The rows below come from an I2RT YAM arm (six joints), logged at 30 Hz.
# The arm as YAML. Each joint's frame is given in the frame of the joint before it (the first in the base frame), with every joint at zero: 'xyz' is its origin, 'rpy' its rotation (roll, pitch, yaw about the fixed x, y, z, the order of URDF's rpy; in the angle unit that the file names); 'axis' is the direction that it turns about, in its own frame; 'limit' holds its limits. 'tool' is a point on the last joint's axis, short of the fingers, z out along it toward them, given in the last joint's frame.
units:
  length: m
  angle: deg
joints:
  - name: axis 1
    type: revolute
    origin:
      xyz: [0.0, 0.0, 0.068]
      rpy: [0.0, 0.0, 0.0]
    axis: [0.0, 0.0, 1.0]
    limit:
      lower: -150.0
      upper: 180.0
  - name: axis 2
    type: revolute
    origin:
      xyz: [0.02, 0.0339, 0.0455]
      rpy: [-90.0, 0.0, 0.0]
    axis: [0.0, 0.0, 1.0]
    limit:
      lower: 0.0
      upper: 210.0
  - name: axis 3
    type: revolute
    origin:
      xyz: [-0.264, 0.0, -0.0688]
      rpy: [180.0, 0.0, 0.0]
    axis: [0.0, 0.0, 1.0]
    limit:
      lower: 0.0
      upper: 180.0
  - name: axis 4
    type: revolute
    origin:
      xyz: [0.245, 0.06, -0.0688]
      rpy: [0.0, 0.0, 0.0]
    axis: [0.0, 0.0, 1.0]
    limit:
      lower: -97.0
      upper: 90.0
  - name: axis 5
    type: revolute
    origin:
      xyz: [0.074, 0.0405, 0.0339]
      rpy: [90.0, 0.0, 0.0]
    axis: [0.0, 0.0, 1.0]
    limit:
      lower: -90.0
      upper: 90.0
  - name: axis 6
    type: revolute
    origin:
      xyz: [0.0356, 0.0, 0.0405]
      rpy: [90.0, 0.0, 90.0]
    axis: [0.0, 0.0, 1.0]
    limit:
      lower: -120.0
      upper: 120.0
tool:
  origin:
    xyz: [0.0, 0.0, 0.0]
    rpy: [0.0, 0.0, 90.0]
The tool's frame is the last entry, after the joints.
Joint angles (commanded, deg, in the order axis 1, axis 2, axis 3, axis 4, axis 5, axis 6), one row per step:
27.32 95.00 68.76 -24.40 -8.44 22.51
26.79 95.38 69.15 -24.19 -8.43 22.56
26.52 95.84 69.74 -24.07 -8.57 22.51
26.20 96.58 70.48 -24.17 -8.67 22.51
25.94 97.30 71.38 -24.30 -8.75 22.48
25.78 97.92 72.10 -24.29 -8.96 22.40
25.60 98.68 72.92 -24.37 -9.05 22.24
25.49 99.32 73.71 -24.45 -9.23 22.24
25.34 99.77 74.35 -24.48 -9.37 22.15
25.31 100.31 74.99 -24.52 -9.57 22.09
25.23 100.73 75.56 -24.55 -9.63 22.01
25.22 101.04 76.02 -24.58 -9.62 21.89
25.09 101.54 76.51 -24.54 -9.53 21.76
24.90 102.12 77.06 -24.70 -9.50 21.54
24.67 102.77 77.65 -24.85 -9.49 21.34
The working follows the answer.
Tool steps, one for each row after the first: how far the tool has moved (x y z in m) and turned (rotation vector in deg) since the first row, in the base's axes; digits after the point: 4 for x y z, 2 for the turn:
0.0034 -0.0020 0.0002 0.12 -0.18 -0.57
0.0065 -0.0023 0.0008 0.30 -0.37 -0.72
0.0103 -0.0026 0.0003 0.32 -0.25 -0.97
0.0142 -0.0025 0.0008 0.39 -0.28 -1.16
0.0174 -0.0020 0.0010 0.54 -0.34 -1.12
0.0210 -0.0015 0.0007 0.51 -0.36 -1.13
0.0241 -0.0007 0.0010 0.67 -0.36 -1.12
0.0267 -0.0004 0.0017 0.79 -0.50 -1.11
0.0291 0.0006 0.0018 0.92 -0.51 -0.97
0.0313 0.0011 0.0022 0.98 -0.63 -0.95
0.0329 0.0018 0.0027 0.96 -0.79 -0.87
0.0354 0.0019 0.0023 0.85 -0.91 -0.96
0.0381 0.0017 0.0014 0.63 -0.84 -1.01
0.0411 0.0013 0.0002 0.44 -0.74 -1.09

Tool pose at each row, in the base's axes (x y z in m, rotation vector in deg; rounded; the steps above come from the unrounded poses):
0.3162 0.1692 0.2375 -9.88 144.31 31.46
0.3196 0.1672 0.2377 -9.15 144.07 31.34
0.3226 0.1669 0.2384 -8.95 143.82 31.47
0.3264 0.1666 0.2379 -8.59 143.91 31.43
0.3303 0.1667 0.2383 -8.33 143.86 31.42
0.3335 0.1672 0.2385 -8.34 143.75 31.61
0.3372 0.1677 0.2383 -8.35 143.74 31.58
0.3403 0.1686 0.2385 -8.30 143.69 31.77
0.3429 0.1688 0.2392 -8.30 143.52 31.90
0.3453 0.1698 0.2393 -8.43 143.47 32.12
0.3475 0.1703 0.2398 -8.46 143.34 32.17
0.3491 0.1710 0.2403 -8.60 143.19 32.14
0.3516 0.1711 0.2398 -8.56 143.11 31.94
0.3542 0.1709 0.2389 -8.57 143.25 31.67
0.3573 0.1706 0.2377 -8.51 143.40 31.41

